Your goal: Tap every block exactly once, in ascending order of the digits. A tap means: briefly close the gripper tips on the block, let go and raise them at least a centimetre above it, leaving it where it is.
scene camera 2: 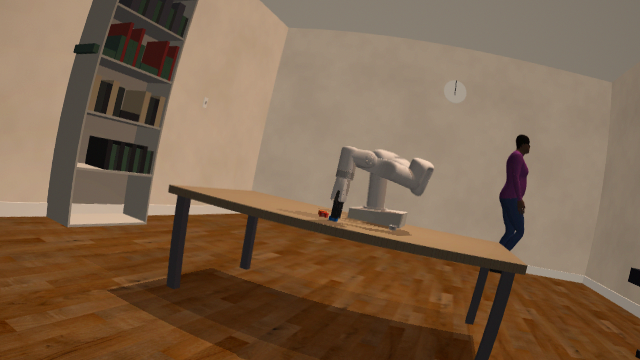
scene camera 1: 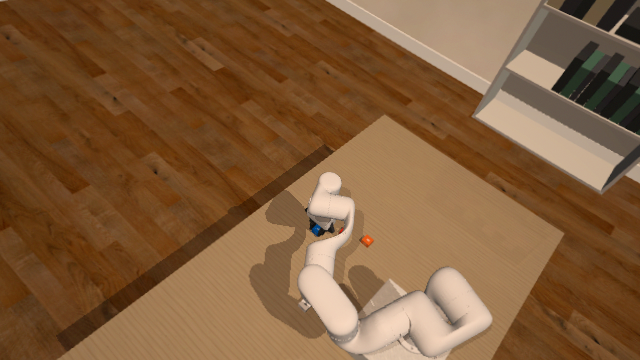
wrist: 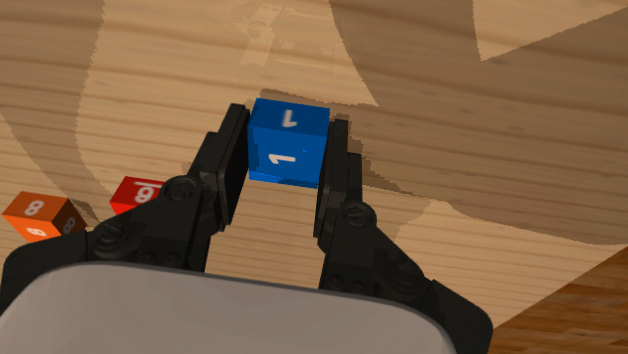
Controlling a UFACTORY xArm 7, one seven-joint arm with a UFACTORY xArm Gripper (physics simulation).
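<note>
A blue block (scene camera 1: 316, 230) (scene camera 2: 333, 218) (wrist: 305, 167) marked 1 sits on the table between the fingers. My gripper (scene camera 1: 320, 229) (wrist: 288, 138) is shut on it, with one finger against each side. A red block (scene camera 1: 341, 231) (wrist: 127, 194) lies beside the left finger in the wrist view, partly hidden by it; its underlined digit looks like an upside-down 6. An orange block (scene camera 1: 367, 241) (wrist: 36, 209) marked 8 lies farther left. In scene camera 2 the red and orange blocks overlap. A pale grey block (scene camera 1: 304, 304) (scene camera 2: 393, 227) stands near the arm; its digit is not legible.
The wooden table (scene camera 1: 430, 170) (scene camera 2: 450, 245) carries the arm's base (scene camera 2: 375, 217). The arm passes over the table close to the grey block in scene camera 1. A bookshelf (scene camera 2: 62, 150) and a standing person (scene camera 2: 516, 175) are away from the table.
</note>
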